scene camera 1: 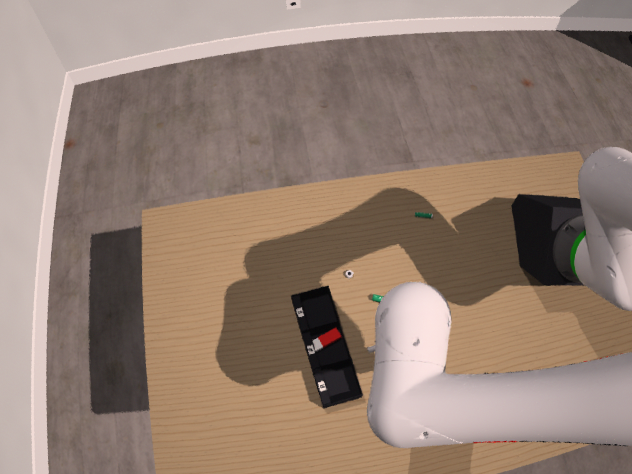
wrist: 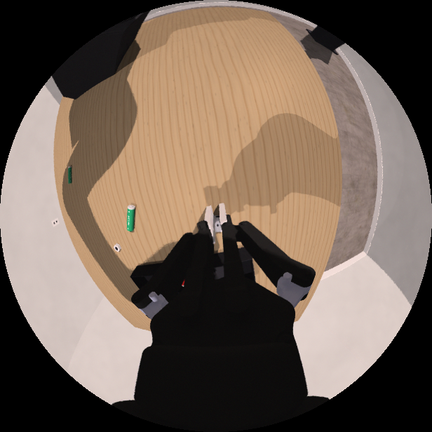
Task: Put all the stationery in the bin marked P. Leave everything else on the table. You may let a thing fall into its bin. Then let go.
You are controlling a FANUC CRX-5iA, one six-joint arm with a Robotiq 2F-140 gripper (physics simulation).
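Frame: origin at the arm's base, x left, y up, z ahead, level; millimetres.
Where they show: arm's base, link origin: point(scene camera 1: 582, 248).
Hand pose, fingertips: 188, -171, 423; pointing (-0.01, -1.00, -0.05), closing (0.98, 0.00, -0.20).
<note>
Each offset is from my fingertips to the top centre of the thing, as dx, dy, dz.
My gripper point(wrist: 216, 212) is shut on a small white block point(wrist: 218, 226) with a dark spot, low over the table beside the bins; in scene camera 1 the arm hides nearly all of the gripper. A black three-part bin unit @[-56, +35, +138] point(scene camera 1: 352, 359) point(wrist: 142, 270) has a white label on each part; I cannot read which label is P. A red and white piece @[-73, +16, +138] point(scene camera 1: 328, 337) point(wrist: 183, 283) lies tilted in the middle part. The two end parts look empty in scene camera 1.
A green cylinder @[-160, +10, +6] point(scene camera 1: 376, 298) point(wrist: 131, 219) lies near the arm, partly hidden in scene camera 1. A darker green cylinder @[-371, +6, -113] point(scene camera 1: 423, 215) point(wrist: 70, 175) lies farther off. A small white ring-shaped nut @[-227, +4, +78] point(scene camera 1: 346, 275) point(wrist: 115, 246) lies near the bins. The black robot base point(scene camera 1: 541, 239) stands at the right.
</note>
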